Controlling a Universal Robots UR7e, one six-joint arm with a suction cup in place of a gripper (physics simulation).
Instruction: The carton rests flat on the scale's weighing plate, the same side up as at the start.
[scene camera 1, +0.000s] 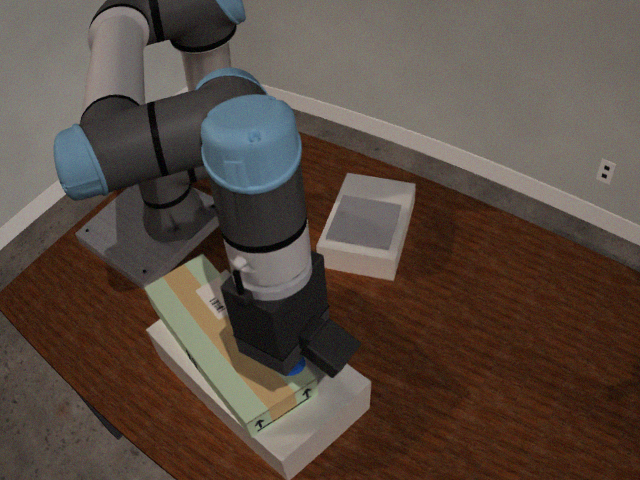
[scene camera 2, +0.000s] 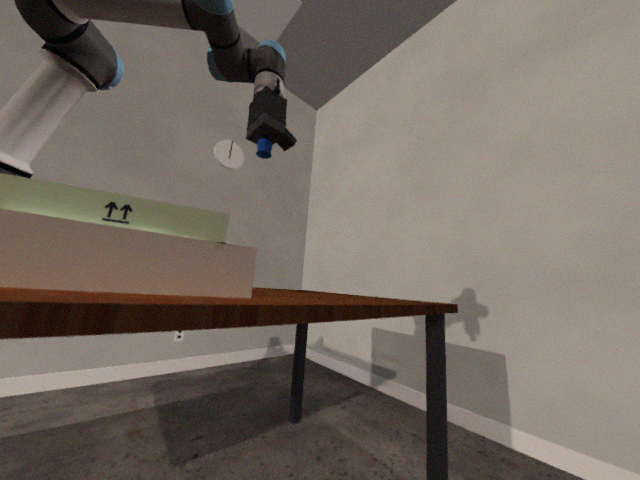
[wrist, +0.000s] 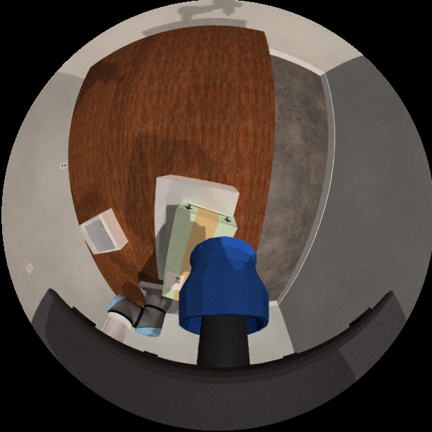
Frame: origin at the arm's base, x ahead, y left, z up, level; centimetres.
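Seen in the pictures: end effector, tool point: (scene camera 2: 263, 154); arm's base, origin of the base link: (scene camera 1: 174, 218).
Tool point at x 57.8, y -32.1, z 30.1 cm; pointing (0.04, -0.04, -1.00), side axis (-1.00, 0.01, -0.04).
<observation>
Offsets run from my tool point to a thing's middle.
The pale green carton @[dx -20.9, dy +7.8, dz -20.7 cm] (scene camera 1: 209, 330) (scene camera 2: 170, 217) (wrist: 204, 220) with an orange tape strip lies on a long white block @[dx -16.6, dy +8.6, dz -28.5 cm] (scene camera 1: 325, 428) (scene camera 2: 129, 263) (wrist: 200, 189), turned a little relative to it. The arrows on its sides point up and a barcode label is on its top. The scale @[dx -18.2, dy +52.3, dz -29.5 cm] (scene camera 1: 356, 263) (wrist: 119, 232) stands apart from the block, and its grey weighing plate @[dx -17.2, dy +48.4, dz -26.0 cm] (scene camera 1: 364, 222) (wrist: 100, 236) bears nothing. My gripper (scene camera 1: 296, 366) (scene camera 2: 264, 149) (wrist: 224, 245), a blue suction cup, is open and holds nothing. It hangs above the carton's arrow-marked end, apart from it. The arm hides part of the carton.
The grey base plate (scene camera 1: 116, 248) of the arm is at the back left of the wooden table (scene camera 1: 491, 335) (scene camera 2: 351, 307) (wrist: 215, 110), near the carton's far end. The block lies near the table's edge. Walls stand behind the table.
</observation>
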